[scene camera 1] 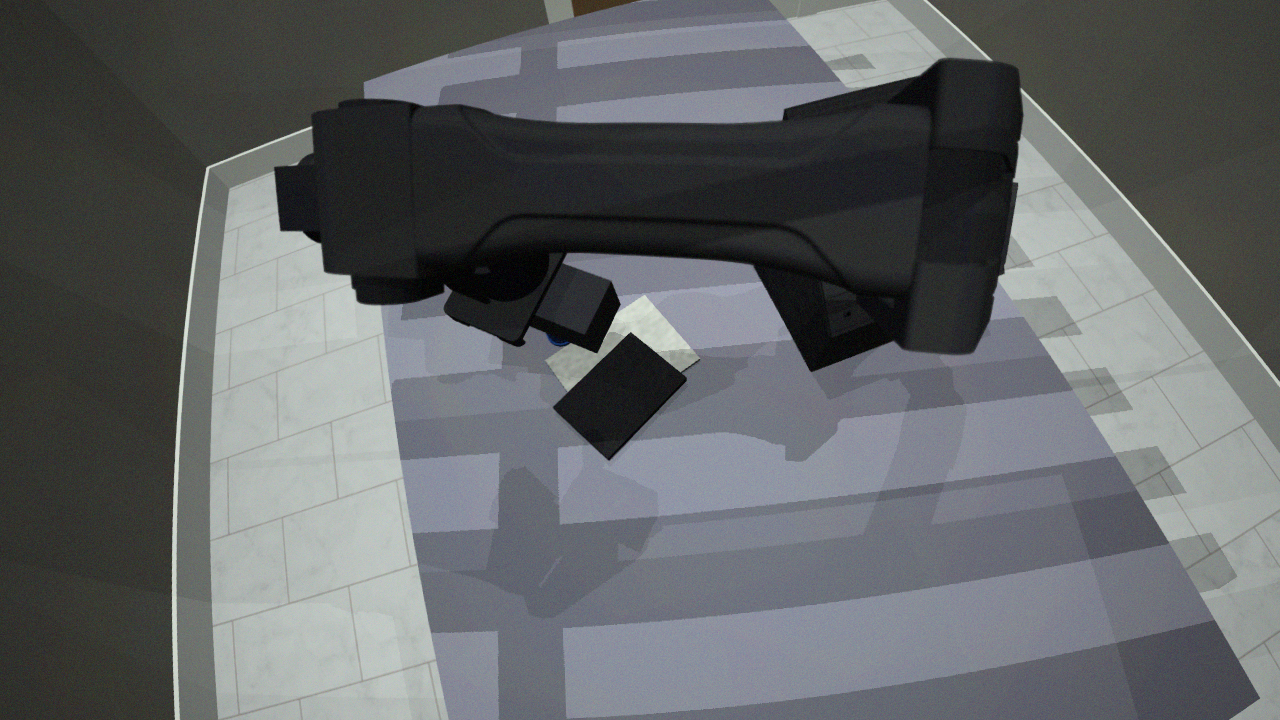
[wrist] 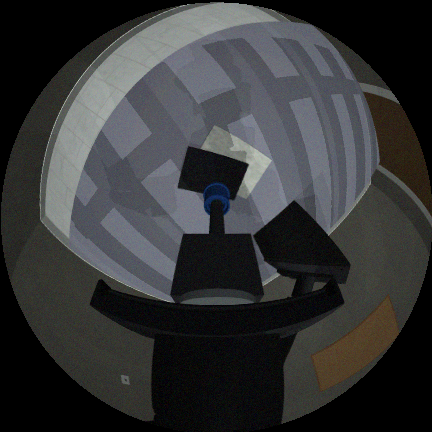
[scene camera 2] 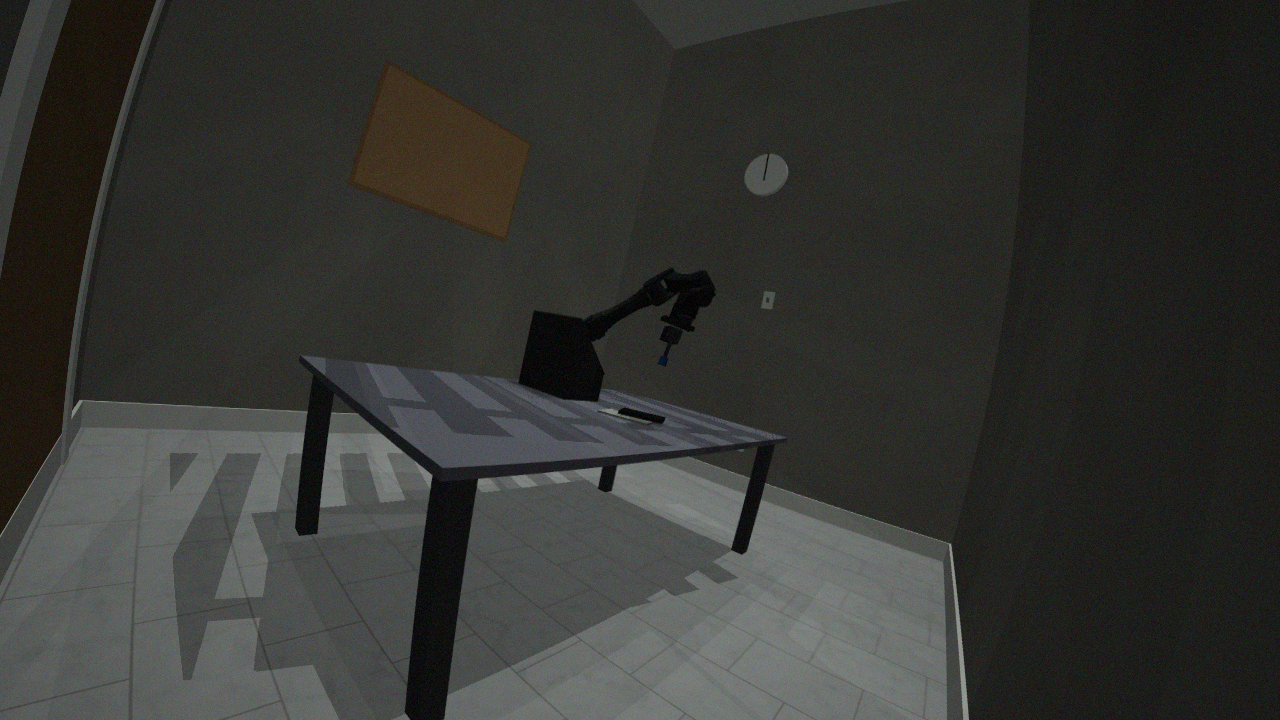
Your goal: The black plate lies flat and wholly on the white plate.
Scene:
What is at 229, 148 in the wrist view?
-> A white plate.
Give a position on the suction cup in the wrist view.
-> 215, 188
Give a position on a black plate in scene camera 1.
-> At 608, 406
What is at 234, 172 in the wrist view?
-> A black plate.

